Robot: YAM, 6 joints.
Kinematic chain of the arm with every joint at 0, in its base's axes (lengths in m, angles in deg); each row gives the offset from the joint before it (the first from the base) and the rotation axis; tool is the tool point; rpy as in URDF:
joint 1: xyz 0 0 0.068 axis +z
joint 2: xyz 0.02 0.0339 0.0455 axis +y
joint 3: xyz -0.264 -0.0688 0 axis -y
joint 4: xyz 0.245 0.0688 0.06 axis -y
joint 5: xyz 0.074 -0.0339 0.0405 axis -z
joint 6: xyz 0.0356 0 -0.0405 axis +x
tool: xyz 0 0 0 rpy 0 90 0
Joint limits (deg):
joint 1: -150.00..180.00
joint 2: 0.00..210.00
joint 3: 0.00..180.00
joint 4: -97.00..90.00
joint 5: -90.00..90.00
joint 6: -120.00..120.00
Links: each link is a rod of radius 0.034 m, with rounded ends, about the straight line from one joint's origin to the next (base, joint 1, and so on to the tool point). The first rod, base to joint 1, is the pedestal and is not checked.
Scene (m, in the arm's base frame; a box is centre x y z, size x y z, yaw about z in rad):
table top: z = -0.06
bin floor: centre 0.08 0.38 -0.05 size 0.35 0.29 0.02 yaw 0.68
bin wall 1: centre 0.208 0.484 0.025 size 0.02 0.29 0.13 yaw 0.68
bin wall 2: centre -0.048 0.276 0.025 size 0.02 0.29 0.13 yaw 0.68
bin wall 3: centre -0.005 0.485 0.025 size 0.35 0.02 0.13 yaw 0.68
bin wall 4: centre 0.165 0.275 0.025 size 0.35 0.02 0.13 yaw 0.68
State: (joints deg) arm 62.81 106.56 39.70 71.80 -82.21 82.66
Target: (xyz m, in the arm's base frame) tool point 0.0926 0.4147 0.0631
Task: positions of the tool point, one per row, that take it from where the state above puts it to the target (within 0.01 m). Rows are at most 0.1 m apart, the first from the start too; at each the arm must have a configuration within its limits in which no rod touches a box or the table.
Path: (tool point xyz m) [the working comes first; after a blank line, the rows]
Joints at the target: 72.76 137.37 63.85 65.72 -75.35 82.66
Straight joint move there: clear.

1: 0.1148 0.3460 0.1426
2: 0.1065 0.3831 0.1062
3: 0.0926 0.4147 0.0631

